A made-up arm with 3 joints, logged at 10 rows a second.
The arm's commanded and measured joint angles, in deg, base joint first. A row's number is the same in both.
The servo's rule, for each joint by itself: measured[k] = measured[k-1] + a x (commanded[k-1-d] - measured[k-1]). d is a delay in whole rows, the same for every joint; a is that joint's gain. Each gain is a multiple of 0.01, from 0.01 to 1. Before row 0 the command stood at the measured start. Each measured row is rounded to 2 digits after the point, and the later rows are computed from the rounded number. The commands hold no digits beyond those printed.
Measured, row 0:
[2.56 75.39 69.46]
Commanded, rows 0 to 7:
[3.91 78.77 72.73]
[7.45 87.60 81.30]
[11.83 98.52 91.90]
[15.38 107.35 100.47]
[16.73 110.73 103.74]
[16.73 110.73 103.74]
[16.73 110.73 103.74]
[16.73 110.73 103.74]
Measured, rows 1 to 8:
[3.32 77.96 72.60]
[5.63 85.29 80.95]
[9.10 95.34 91.46]
[12.62 104.47 100.11]
[14.92 109.23 103.59]
[15.93 110.37 103.73]
[16.38 110.64 103.74]
[16.58 110.71 103.74]
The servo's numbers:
d 0
a 0.56 0.76 0.96

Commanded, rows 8 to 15:
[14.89 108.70 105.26]
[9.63 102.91 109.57]
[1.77 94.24 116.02]
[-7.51 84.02 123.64]
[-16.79 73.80 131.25]
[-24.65 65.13 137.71]
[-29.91 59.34 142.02]
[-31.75 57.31 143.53]
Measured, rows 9 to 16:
[15.63 109.18 105.20]
[12.27 104.41 109.40]
[6.39 96.68 115.76]
[-1.39 87.06 123.32]
[-10.01 76.98 130.93]
[-18.21 67.97 137.44]
[-24.76 61.41 141.84]
[-28.67 58.29 143.46]

